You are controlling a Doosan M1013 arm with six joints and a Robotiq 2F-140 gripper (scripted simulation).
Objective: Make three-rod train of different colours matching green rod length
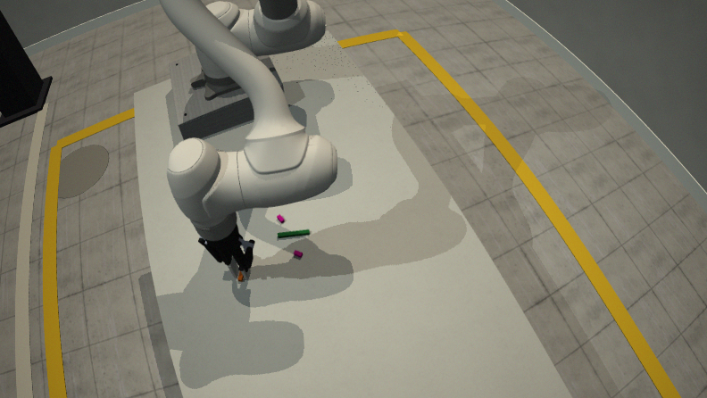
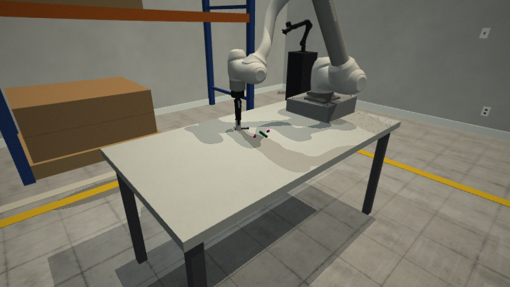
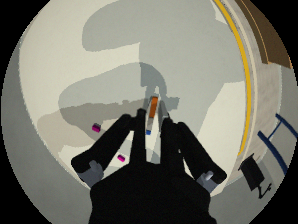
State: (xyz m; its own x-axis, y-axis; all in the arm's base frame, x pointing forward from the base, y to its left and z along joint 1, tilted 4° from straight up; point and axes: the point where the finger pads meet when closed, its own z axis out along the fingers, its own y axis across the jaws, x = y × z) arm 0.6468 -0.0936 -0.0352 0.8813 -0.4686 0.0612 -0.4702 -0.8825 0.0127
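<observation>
My gripper is now 30 mm above the orange rod. From my hand the other things lie so: grey rod (30 mm behind, 20 mm to the left, 30 mm below); then green rod (70 mm behind, 150 mm to the left, 30 mm below); then small blue rod (50 mm behind, 30 mm to the left, 30 mm below).
</observation>
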